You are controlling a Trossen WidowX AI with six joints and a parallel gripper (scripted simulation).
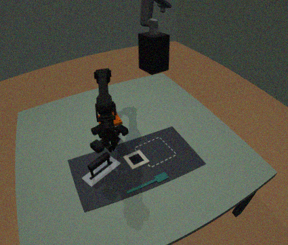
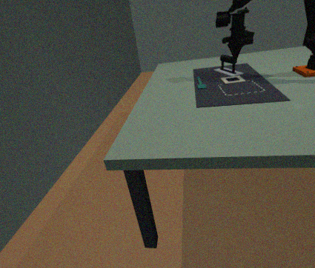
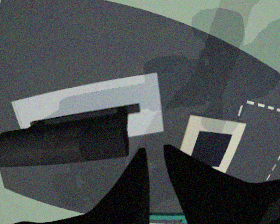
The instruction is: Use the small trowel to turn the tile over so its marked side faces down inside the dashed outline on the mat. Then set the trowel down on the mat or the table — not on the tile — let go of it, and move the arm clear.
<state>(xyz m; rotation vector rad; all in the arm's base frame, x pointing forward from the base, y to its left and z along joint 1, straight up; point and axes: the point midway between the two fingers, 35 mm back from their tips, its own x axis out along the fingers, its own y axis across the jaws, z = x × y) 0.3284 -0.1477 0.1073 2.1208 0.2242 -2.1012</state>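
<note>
Now: the white tile 10 cm to the left of my gripper tip, 8 cm below it and 5 cm ahead of it. From my gripper tip the other things lie so: dark mat: 11 cm below, 8 cm to the left, 7 cm ahead; teal trowel: 21 cm ahead, 8 cm to the left, 8 cm below.
</note>
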